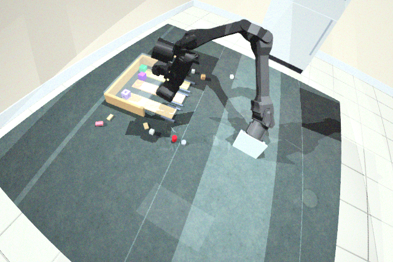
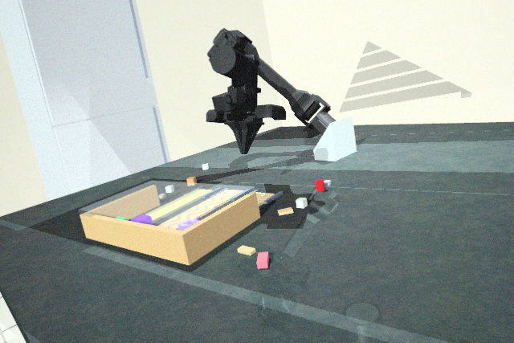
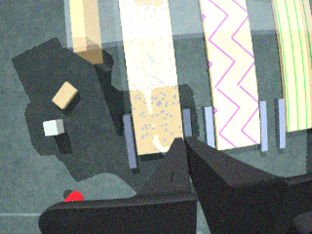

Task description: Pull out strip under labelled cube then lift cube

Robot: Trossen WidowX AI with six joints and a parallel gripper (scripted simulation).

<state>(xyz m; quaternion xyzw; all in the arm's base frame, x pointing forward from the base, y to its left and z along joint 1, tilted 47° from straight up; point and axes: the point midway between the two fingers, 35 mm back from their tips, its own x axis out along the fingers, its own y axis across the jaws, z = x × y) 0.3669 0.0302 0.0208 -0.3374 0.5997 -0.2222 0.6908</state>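
My gripper tip is 9 cm short of the cream strip, 2 cm to the right of it and 10 cm above it. Round my gripper tip: labelled cube 20 cm ahead, 4 cm to the left, 9 cm below; then red cylinder 10 cm behind, 12 cm to the left, 10 cm below; then pink block 20 cm ahead, 22 cm to the left, 10 cm below.
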